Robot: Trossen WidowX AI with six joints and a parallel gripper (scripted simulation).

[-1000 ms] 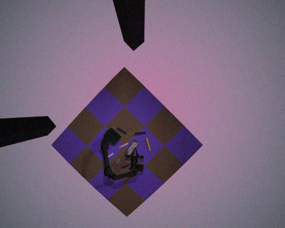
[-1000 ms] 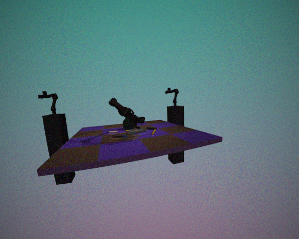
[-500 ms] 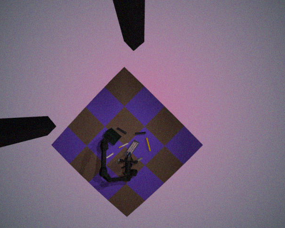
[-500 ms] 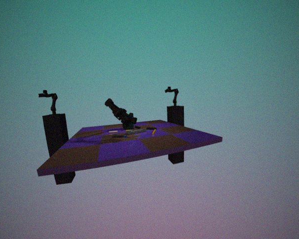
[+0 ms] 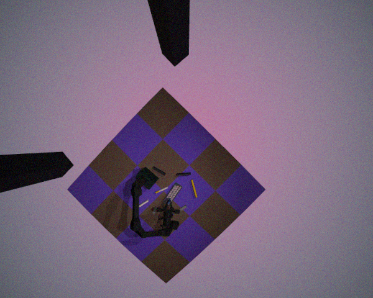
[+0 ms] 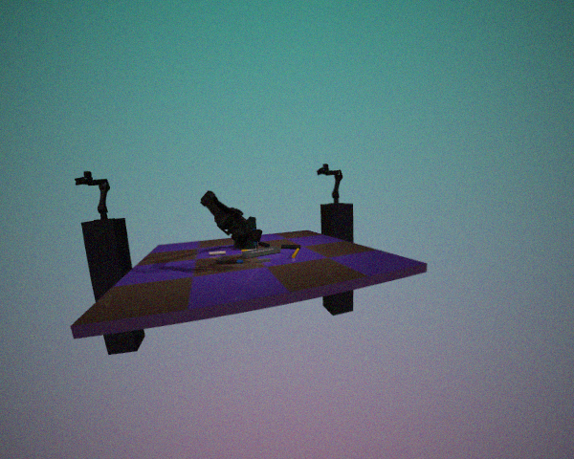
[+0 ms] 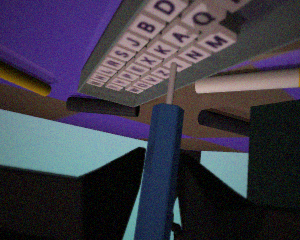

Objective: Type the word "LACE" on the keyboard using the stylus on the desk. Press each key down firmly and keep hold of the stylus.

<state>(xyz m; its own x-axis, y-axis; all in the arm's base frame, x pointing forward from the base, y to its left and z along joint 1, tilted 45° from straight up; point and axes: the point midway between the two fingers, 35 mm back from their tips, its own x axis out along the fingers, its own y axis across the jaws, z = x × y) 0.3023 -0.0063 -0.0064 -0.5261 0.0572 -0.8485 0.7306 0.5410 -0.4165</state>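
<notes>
Now: the e key 1 cm behind my gripper tip, 6 cm to the left of it and 7 cm below it. Also, from my gripper tip: grey block (15 cm ahead, 2 cm to the left, 8 cm below); then blue stylus (1 cm below); then white marker (10 cm behind, 2 cm to the right, 8 cm below).
</notes>
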